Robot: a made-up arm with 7 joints.
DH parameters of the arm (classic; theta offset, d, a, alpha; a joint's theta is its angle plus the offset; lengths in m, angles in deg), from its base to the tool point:
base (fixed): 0 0.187 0.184 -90
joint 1: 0 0.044 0.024 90
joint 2: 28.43 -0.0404 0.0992 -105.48
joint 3: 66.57 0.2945 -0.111 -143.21
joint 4: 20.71 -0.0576 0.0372 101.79
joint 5: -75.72 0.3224 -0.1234 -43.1
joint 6: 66.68 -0.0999 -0.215 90
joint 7: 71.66 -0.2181 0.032 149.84
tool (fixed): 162.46 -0.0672 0 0
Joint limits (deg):
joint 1: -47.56..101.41
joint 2: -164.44..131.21
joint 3: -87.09..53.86
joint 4: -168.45..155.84
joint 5: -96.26..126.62
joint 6: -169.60..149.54
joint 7: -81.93..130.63
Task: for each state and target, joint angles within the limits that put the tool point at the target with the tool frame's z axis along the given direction. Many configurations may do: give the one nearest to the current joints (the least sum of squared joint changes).
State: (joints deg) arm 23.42 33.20 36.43 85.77 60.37 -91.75 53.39
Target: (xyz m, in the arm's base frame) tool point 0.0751 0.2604 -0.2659 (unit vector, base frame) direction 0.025 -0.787 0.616
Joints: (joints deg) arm -13.62 18.14 20.80 108.51 67.17 -55.60 54.09
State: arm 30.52 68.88 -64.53 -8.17 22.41 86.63 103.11
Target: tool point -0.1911 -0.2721 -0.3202 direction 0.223 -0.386 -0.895
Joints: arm -14.81 55.44 -58.06 -29.57 -18.92 66.23 121.11
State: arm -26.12 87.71 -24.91 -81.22 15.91 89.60 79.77
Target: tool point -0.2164 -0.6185 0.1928 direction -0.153 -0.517 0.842
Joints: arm -28.45 119.15 -11.65 -81.53 40.73 94.00 86.88
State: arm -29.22 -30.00 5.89 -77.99 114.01 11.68 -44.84
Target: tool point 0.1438 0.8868 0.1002 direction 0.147 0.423 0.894
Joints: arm -27.01 -36.07 -49.88 -68.84 126.62 23.97 -68.49
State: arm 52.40 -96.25 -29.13 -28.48 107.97 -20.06 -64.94
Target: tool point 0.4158 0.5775 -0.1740 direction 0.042 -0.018 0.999
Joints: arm 41.34 -94.53 -46.68 -20.63 85.70 -37.05 -67.05
